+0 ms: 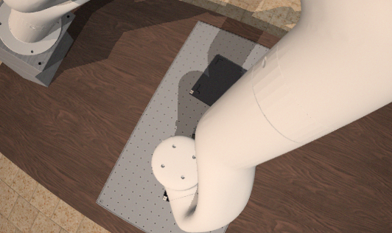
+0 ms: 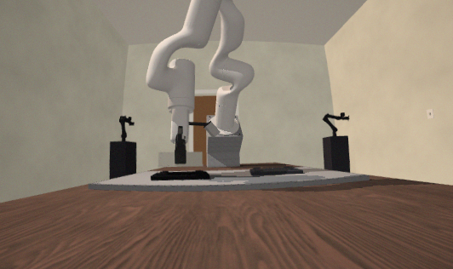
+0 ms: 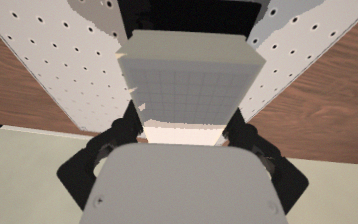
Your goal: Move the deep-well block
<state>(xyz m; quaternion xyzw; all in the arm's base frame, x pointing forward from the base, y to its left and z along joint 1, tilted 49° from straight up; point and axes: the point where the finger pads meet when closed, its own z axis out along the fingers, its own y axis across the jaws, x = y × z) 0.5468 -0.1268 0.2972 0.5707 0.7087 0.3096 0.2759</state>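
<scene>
My gripper is now 50 mm above the black plate nest N2. Also, from my hand: plate nest N1: 90 mm behind, 290 mm to the left, 50 mm below; then cream 96-well deep-well block: right at my hand.
</scene>
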